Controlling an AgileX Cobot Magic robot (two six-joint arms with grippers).
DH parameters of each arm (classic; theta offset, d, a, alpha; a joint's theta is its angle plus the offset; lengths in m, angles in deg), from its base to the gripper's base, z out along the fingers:
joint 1: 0 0.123 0 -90
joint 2: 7.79 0 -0.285 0
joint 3: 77.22 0 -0.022 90
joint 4: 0 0.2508 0 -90
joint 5: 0 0 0.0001 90
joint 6: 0 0.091 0 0
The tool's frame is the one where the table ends.
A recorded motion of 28 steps. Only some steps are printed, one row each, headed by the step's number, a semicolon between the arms.
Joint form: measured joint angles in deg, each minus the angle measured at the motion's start. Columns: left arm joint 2, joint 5, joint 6, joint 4, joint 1, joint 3; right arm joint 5, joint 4, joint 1, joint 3, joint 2, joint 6.
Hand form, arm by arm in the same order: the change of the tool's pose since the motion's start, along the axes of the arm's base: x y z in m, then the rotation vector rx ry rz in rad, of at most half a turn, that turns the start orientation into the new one. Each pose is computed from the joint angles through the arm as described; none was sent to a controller.
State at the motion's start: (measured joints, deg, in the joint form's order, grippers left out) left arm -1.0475 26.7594 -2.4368 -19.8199 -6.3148 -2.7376; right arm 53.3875 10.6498 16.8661 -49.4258 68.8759 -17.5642
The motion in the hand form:
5: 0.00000 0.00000 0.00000 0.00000 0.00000 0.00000; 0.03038 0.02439 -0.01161 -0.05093 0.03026 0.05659
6: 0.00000 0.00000 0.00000 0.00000 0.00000 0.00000; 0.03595 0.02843 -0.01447 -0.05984 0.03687 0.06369
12: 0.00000 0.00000 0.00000 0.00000 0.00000 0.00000; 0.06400 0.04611 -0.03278 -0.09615 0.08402 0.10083
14: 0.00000 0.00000 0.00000 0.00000 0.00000 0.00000; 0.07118 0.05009 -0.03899 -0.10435 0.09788 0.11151
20: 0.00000 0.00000 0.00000 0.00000 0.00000 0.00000; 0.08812 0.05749 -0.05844 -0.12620 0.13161 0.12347
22: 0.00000 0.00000 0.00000 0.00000 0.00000 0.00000; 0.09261 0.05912 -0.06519 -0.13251 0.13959 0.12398
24: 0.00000 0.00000 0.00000 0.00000 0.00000 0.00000; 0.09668 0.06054 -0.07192 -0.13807 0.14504 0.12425
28: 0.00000 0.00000 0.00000 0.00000 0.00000 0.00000; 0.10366 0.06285 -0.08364 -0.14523 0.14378 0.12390
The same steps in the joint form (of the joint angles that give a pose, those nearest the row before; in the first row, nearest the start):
5: 0.00 0.00 0.00 0.00 0.00 0.00; -1.48 -2.81 4.12 -5.21 9.05 1.55
6: 0.00 0.00 0.00 0.00 0.00 0.00; -1.68 -3.25 4.63 -6.16 10.72 1.80
12: 0.00 0.00 0.00 0.00 0.00 0.00; -1.97 -4.11 6.05 -11.04 19.23 1.38
14: 0.00 0.00 0.00 0.00 0.00 0.00; -2.07 -4.12 6.22 -12.23 21.48 0.93
20: 0.00 0.00 0.00 0.00 0.00 0.00; -3.01 -4.47 6.34 -14.52 27.01 0.44
22: 0.00 0.00 0.00 0.00 0.00 0.00; -3.59 -4.65 6.34 -14.95 28.57 0.44
24: 0.00 0.00 0.00 0.00 0.00 0.00; -4.33 -4.82 6.34 -15.26 30.02 0.44
28: 0.00 0.00 0.00 0.00 0.00 0.00; -6.29 -5.19 6.34 -15.61 32.39 0.44

